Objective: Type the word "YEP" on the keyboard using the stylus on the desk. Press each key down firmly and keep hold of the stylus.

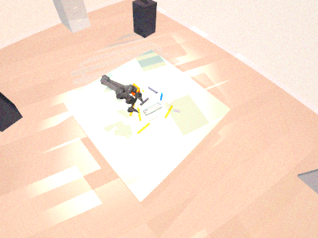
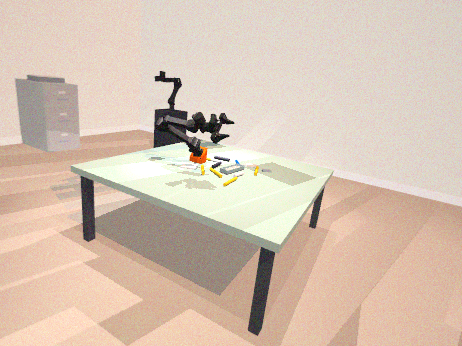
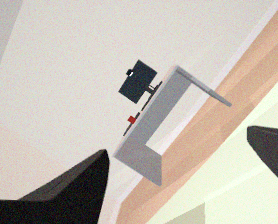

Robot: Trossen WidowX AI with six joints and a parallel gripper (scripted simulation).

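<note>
Right now my gripper tip is 42 cm to the right of the blue stylus, 31 cm above it and 11 cm past it. The rest, counted from my gripper tip: pale stylus tip: 45 cm to the left, 31 cm below, 13 cm behind; then white block: 41 cm to the left, 31 cm below, 1 cm ahead.
</note>
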